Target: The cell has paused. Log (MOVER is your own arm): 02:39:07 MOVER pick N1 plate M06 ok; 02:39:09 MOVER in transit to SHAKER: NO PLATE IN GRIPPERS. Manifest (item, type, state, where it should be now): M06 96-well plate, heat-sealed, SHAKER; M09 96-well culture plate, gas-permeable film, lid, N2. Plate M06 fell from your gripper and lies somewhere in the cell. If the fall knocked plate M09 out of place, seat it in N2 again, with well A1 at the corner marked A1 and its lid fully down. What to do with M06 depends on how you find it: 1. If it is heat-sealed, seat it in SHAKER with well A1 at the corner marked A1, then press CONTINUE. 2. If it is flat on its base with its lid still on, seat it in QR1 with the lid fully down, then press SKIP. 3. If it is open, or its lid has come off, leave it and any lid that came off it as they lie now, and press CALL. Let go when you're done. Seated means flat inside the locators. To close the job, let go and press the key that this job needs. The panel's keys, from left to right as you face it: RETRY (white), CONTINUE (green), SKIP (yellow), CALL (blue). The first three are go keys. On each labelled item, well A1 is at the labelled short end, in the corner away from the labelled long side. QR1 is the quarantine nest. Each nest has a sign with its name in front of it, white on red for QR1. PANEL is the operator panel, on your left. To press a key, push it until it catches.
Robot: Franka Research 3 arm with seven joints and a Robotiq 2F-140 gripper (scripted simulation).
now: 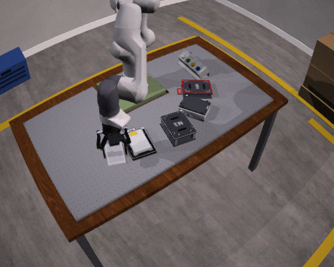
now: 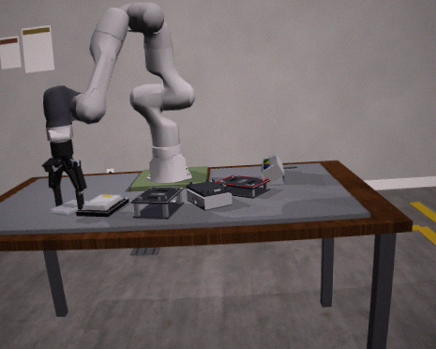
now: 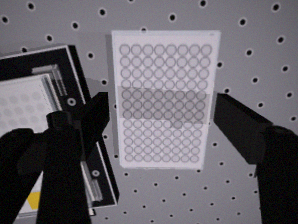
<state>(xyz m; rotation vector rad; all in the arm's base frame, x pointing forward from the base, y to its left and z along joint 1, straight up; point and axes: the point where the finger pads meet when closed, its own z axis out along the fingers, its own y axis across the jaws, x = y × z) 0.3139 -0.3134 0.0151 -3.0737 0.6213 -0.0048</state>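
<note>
The heat-sealed plate is 2 cm below my hand. From my hand the other things lie so: blue call key: 70 cm to the left, 22 cm behind, 4 cm above; yellow skip key: 71 cm to the left, 27 cm behind, 4 cm above; dark nest N1: 33 cm to the left, 6 cm ahead, 2 cm above.
</note>
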